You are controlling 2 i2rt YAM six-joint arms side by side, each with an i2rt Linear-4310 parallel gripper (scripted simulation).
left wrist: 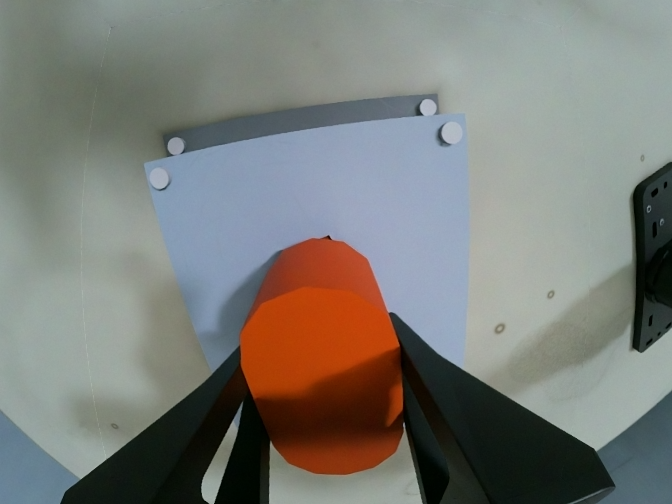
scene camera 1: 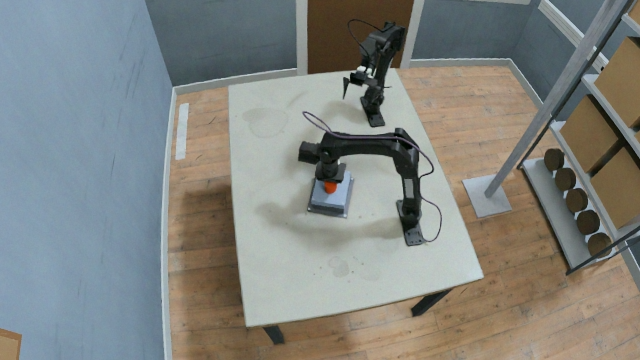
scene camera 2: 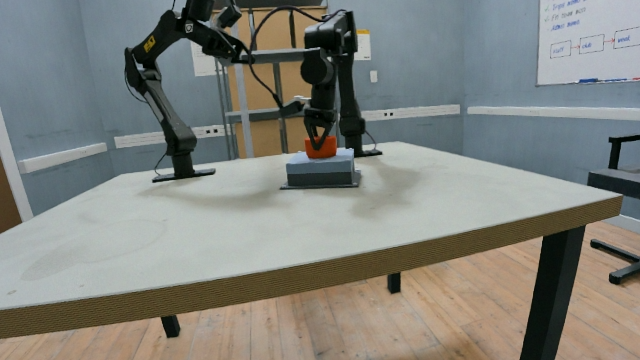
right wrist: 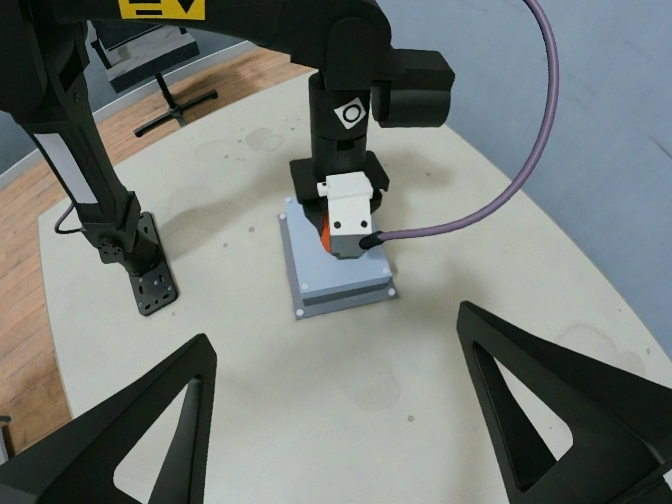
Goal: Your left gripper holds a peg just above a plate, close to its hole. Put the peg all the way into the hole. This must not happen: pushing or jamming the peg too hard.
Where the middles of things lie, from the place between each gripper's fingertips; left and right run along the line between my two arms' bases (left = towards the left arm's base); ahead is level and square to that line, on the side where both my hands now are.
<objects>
Now: left hand (scene camera 2: pixel 317 148) 20 mm above the orange many-sided peg (left wrist: pixel 320 355) and 10 mm to the right of it. From my left hand the other things lie so: grey base (scene camera 2: pixel 351 179) 80 mm below, 10 mm to the left; then light blue plate (scene camera 2: pixel 300 163) 50 mm below.
Now: right hand (scene camera 2: pixel 245 58) 110 mm short of the orange many-sided peg, 170 mm to the right of it and 260 mm above it. The rest, counted from my right hand: grey base: 110 mm ahead, 170 mm to the left, 320 mm below; then light blue plate: 110 mm ahead, 170 mm to the left, 290 mm below.
</objects>
